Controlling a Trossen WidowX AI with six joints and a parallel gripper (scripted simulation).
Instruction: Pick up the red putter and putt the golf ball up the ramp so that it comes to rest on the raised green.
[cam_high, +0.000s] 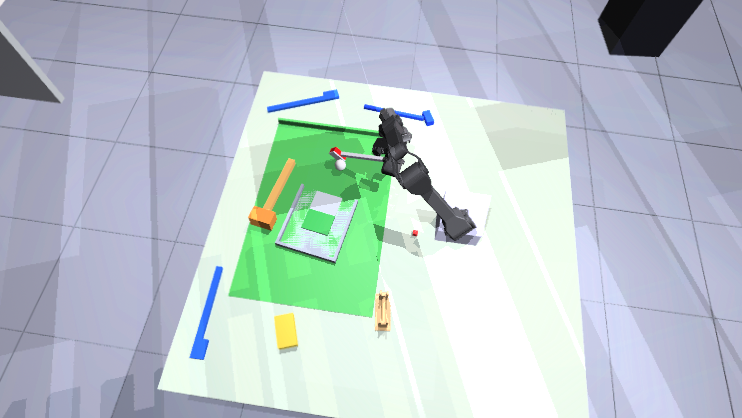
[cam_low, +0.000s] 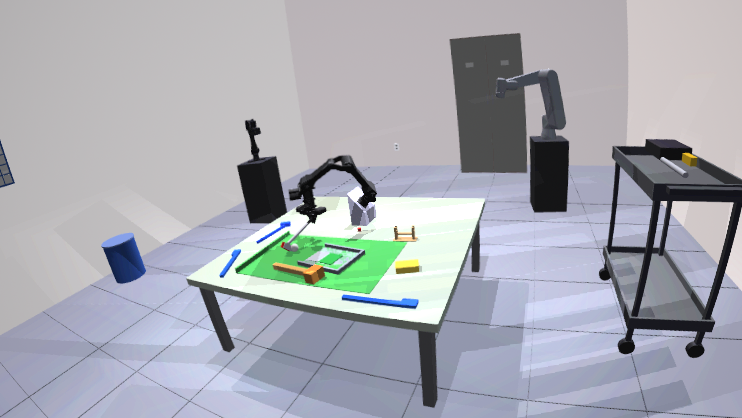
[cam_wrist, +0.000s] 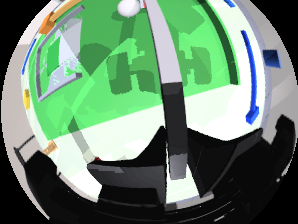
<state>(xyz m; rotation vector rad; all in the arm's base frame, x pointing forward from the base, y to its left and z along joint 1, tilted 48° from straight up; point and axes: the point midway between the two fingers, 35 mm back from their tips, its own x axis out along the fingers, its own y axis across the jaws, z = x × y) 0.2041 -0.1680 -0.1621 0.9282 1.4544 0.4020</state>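
Right now the red putter is 110 mm ahead of my gripper tip, 30 mm to the right of it and 10 mm below it. From my gripper tip the other things lie so: green mat 270 mm ahead, 150 mm to the left, 70 mm below; white golf ball 210 mm ahead, 20 mm to the right, 50 mm below; small red cube 70 mm behind, 240 mm to the left, 70 mm below.
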